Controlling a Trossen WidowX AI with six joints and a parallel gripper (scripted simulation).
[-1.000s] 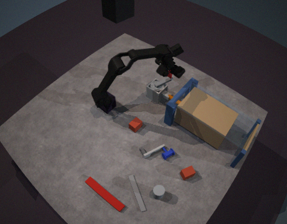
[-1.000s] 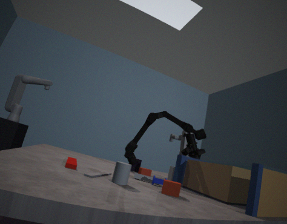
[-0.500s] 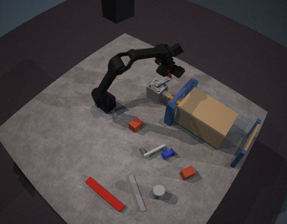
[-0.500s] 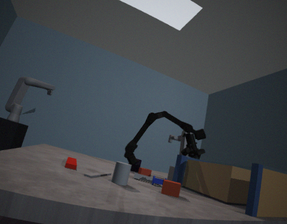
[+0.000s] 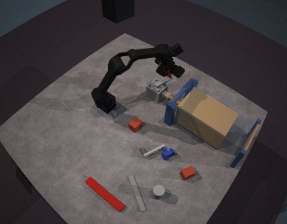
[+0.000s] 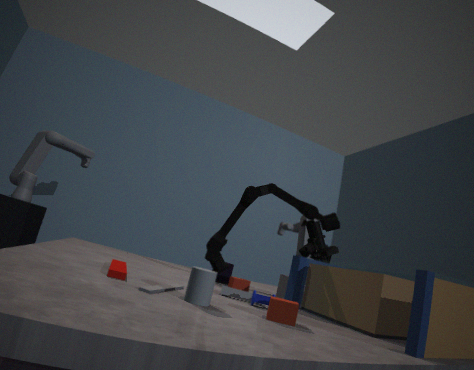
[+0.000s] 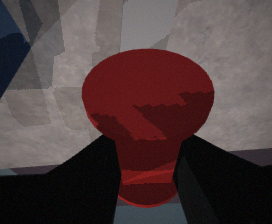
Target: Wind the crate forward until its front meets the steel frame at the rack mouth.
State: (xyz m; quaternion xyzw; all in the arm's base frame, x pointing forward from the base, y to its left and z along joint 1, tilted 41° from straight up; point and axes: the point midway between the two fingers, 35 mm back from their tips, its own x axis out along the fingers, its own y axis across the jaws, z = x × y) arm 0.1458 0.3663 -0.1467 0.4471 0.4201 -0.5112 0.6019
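My gripper tip is 6 cm to the left of the winch handle with red knob and 3 cm above it. From my gripper tip the other things lie so: blue t-shaped piece 30 cm ahead, 36 cm to the right, 12 cm below; grey strip 36 cm ahead, 62 cm to the right, 13 cm below; grey winch 3 cm behind, 13 cm to the right, 10 cm below.
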